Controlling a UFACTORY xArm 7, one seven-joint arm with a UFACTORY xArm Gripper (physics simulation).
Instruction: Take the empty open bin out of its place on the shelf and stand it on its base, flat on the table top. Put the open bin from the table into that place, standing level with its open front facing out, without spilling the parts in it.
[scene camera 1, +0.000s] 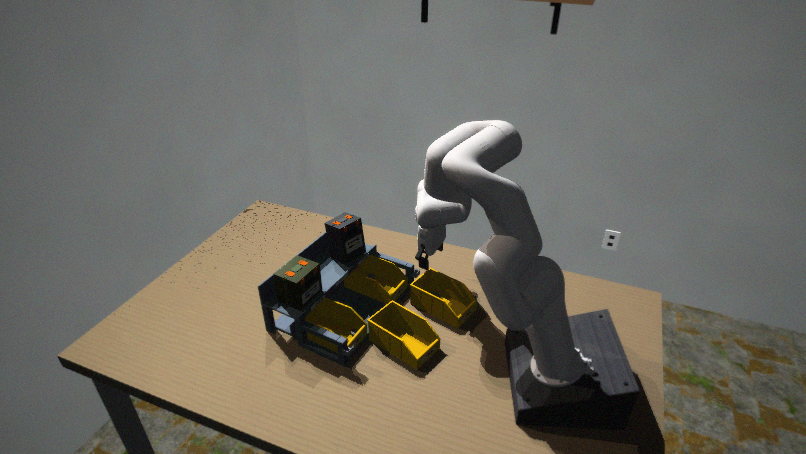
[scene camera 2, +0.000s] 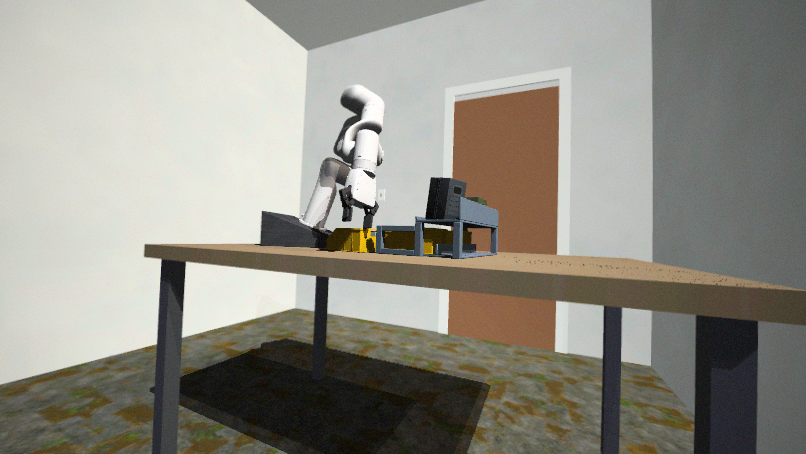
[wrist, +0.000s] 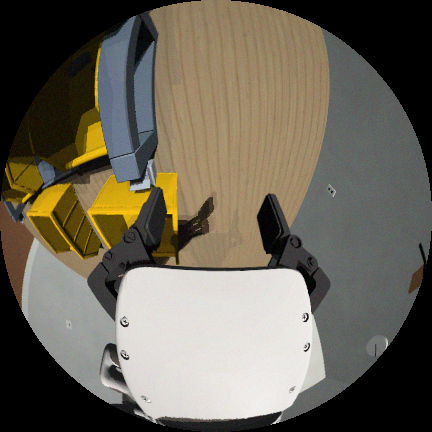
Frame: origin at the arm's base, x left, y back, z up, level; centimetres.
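Where they show: gripper, fingertip midpoint: (scene camera 1: 431, 258) (scene camera 2: 357, 225) (wrist: 213, 201); arm's base at its link origin: (scene camera 1: 557, 365) (scene camera 2: 312, 226).
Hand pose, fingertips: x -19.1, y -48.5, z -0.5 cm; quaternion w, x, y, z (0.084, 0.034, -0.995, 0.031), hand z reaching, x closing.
Each offset is from my fingertips to the top centre of the thing. "spot": to the spot under its first point.
My gripper (scene camera 1: 431, 257) (scene camera 2: 357, 222) (wrist: 213, 201) is open and empty, above the table by the shelf's far front corner. In the wrist view its left finger overlaps a corner of the far table bin. The blue-grey shelf (scene camera 1: 269, 318) (scene camera 2: 419, 236) (wrist: 117, 90) holds two yellow open bins side by side: a near one @(spot: dx +32.8, dy -11.0, dz -7.4 cm) (scene camera 1: 335, 321) and a far one @(spot: dx +18.3, dy -8.8, dz -1.2 cm) (scene camera 1: 372, 281) (wrist: 92, 137) with something dark inside. Two more yellow bins stand upright on the table in front: a near one @(spot: dx +25.9, dy +3.1, dz -8.0 cm) (scene camera 1: 389, 329) (wrist: 57, 205) and a far one @(spot: dx +13.6, dy +9.1, dz -3.2 cm) (scene camera 1: 431, 301) (wrist: 120, 197). Which bin is empty is unclear.
A dark box @(dx +15.9, dy -20.6, dz +14.8 cm) (scene camera 1: 345, 236) (scene camera 2: 442, 197) and a green-topped box @(dx +37.8, dy -18.6, dz +11.6 cm) (scene camera 1: 298, 281) stand on the shelf's upper level. The arm's dark wedge base (scene camera 1: 606, 355) (scene camera 2: 279, 228) is on the wooden table (scene camera 1: 197, 338) (scene camera 2: 214, 253) (wrist: 240, 100). A wall lies beyond the far table edge.
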